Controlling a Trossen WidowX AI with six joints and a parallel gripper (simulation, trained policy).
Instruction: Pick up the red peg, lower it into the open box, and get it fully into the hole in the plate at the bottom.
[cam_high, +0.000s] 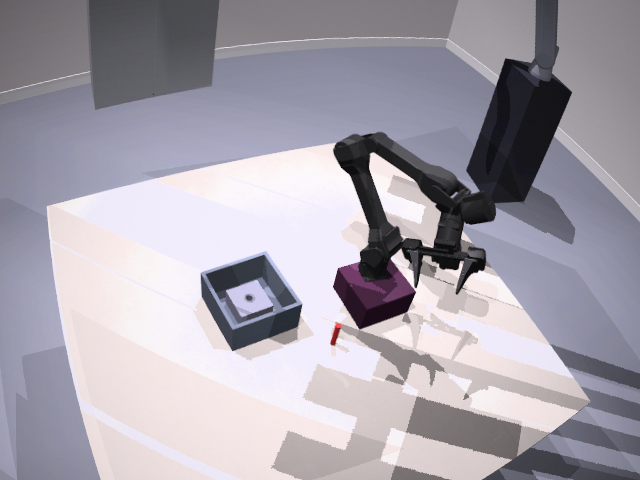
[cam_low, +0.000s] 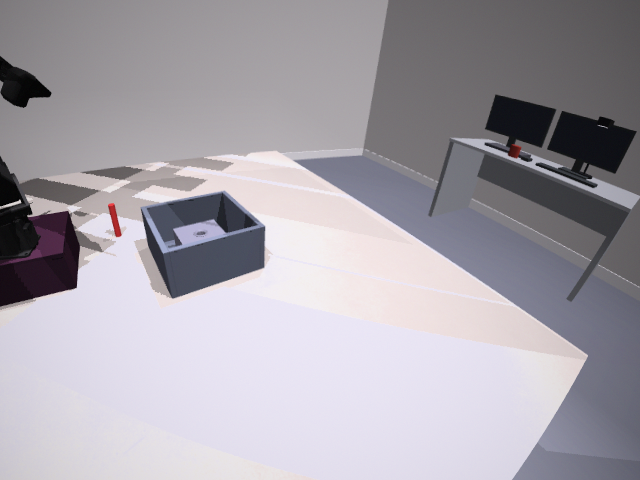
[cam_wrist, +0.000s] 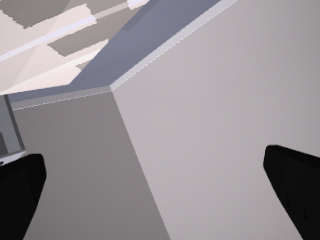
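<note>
Now: gripper tip 280 mm above the red peg, 140 mm short of it and 110 mm to the left of it. The rest, counted from my gripper tip: pale plate (330 mm ahead, 280 mm below, 240 mm to the right); then grey box (330 mm ahead, 300 mm below, 240 mm to the right).
</note>
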